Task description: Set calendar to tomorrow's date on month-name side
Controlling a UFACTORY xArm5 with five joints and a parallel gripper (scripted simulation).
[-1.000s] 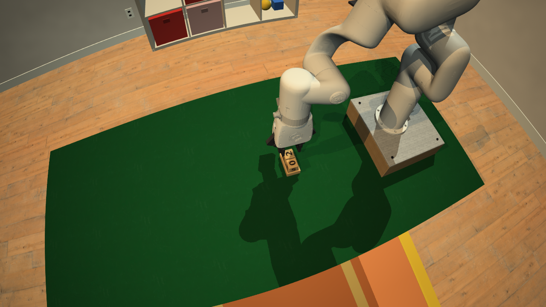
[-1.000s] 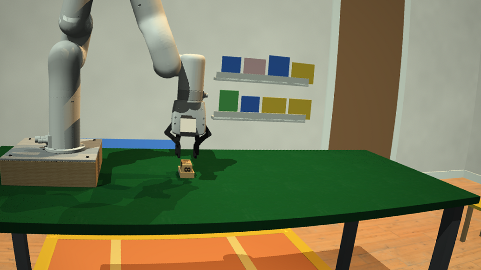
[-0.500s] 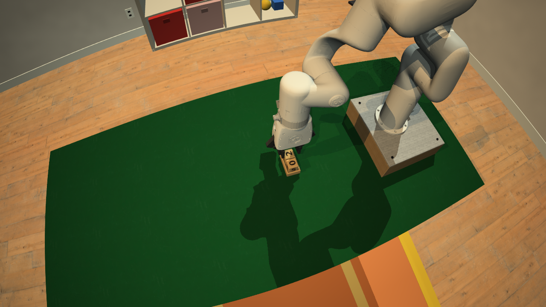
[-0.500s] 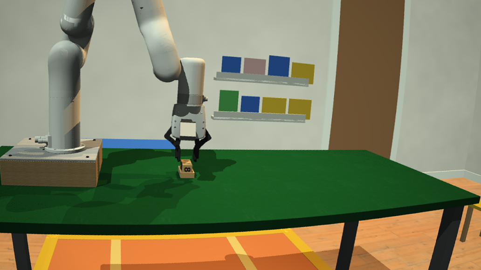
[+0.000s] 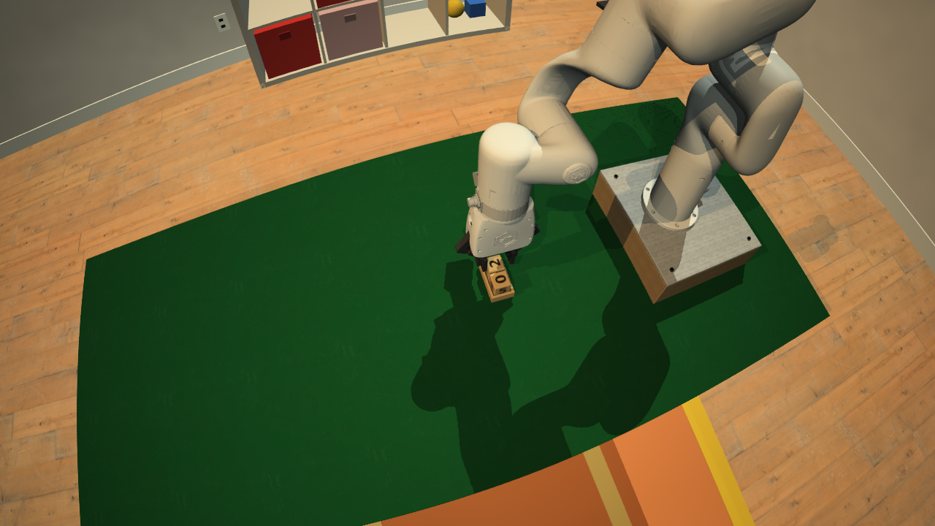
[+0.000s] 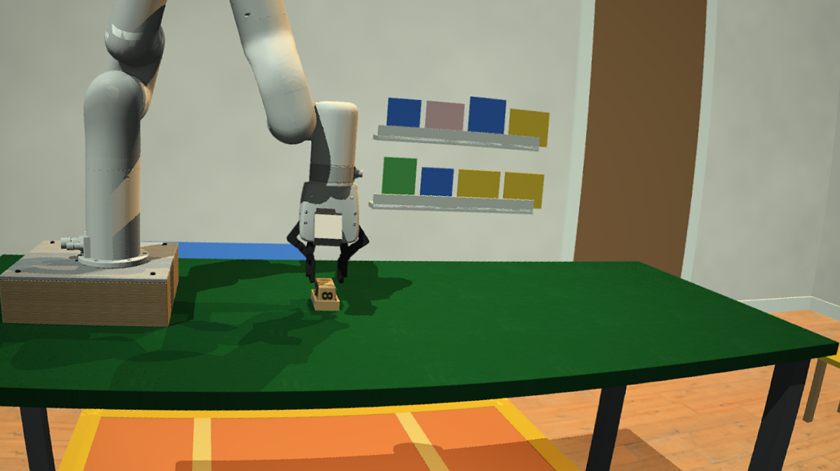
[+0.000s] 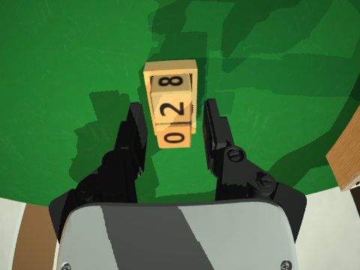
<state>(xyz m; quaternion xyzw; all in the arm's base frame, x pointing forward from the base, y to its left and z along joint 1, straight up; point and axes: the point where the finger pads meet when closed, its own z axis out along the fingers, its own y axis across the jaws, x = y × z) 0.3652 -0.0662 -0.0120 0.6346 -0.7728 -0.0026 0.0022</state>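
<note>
The wooden tray is 6 cm below my hand and 2 cm to the left of it. The rest, counted from my hand: date cube: 4 cm below, 3 cm to the left, 1 cm ahead.
</note>
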